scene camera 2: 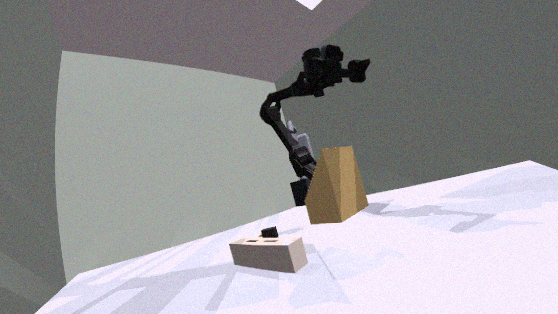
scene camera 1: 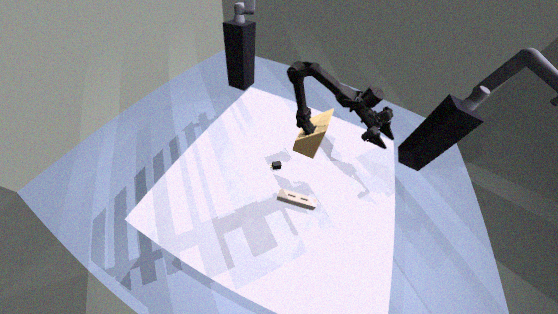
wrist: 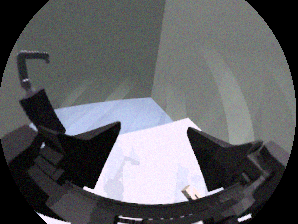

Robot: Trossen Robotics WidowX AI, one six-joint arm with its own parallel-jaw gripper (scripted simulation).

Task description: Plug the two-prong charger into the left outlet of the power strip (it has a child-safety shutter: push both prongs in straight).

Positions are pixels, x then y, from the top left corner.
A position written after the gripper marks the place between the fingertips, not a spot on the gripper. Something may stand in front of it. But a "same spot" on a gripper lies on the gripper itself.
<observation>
gripper: scene camera 2; scene camera 1; wrist 155, 127
same spot on gripper: (scene camera 1: 385, 128) = (scene camera 2: 356, 68)
</observation>
